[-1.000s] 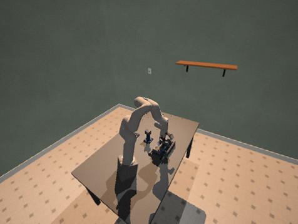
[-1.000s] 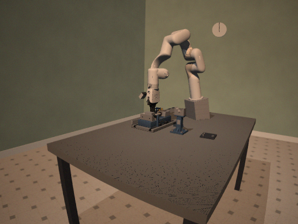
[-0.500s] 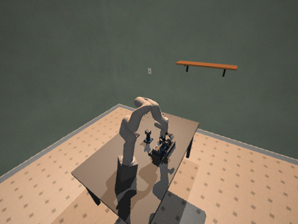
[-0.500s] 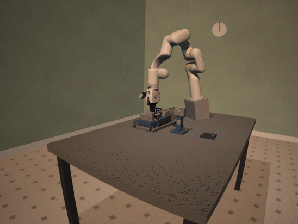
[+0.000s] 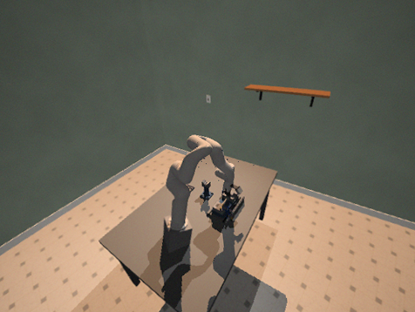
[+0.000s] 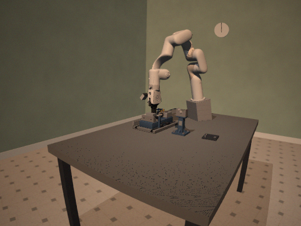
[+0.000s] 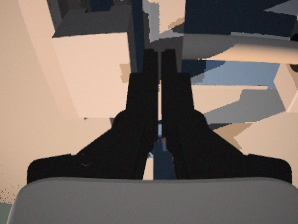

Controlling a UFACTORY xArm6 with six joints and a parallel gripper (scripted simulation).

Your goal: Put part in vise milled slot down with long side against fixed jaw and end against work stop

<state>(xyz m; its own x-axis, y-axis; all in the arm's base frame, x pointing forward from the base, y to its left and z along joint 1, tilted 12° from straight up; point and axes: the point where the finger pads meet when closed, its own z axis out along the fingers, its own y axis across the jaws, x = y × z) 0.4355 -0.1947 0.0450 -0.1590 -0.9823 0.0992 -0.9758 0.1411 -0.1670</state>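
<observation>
Now: hand 30 mm short of the part, 10 mm to the left of it and 30 mm above it. From my hand the other things lie so: air cylinder rod (50 mm behind, 10 mm to the left, 40 mm below); then work stop (40 mm ahead, 40 mm to the left, 30 mm below); then vise base rail (50 mm behind, 90 mm to the right, 90 mm below).
</observation>
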